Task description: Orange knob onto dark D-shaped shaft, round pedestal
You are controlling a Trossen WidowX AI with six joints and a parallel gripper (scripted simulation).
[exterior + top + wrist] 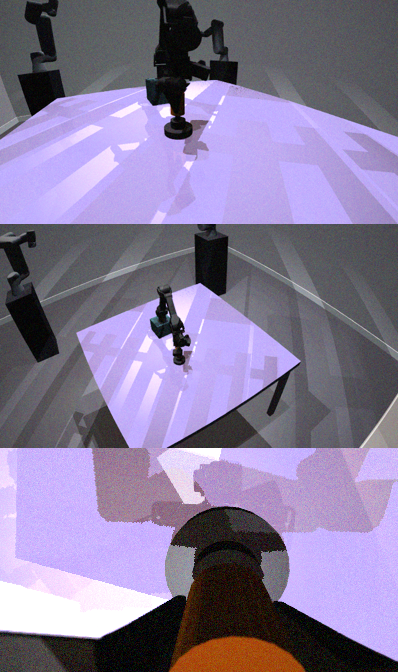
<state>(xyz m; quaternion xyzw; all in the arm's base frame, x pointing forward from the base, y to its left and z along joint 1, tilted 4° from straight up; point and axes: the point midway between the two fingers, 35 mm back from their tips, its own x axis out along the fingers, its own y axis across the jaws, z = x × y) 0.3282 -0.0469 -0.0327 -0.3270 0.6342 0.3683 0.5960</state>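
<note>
The orange knob is 2 cm above my gripper tip. Also, from my gripper tip: dark round pedestal: 4 cm below.
</note>
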